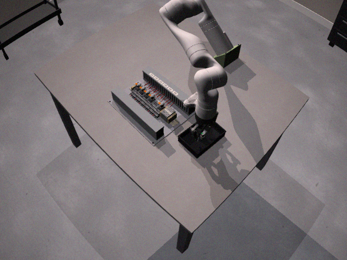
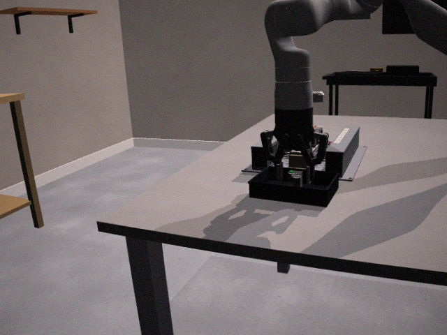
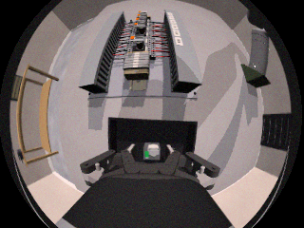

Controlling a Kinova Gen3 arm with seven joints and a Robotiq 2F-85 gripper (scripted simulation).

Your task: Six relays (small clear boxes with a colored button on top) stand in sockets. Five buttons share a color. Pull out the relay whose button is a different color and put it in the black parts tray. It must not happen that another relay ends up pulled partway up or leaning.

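My gripper is now 20 mm above the black parts tray.
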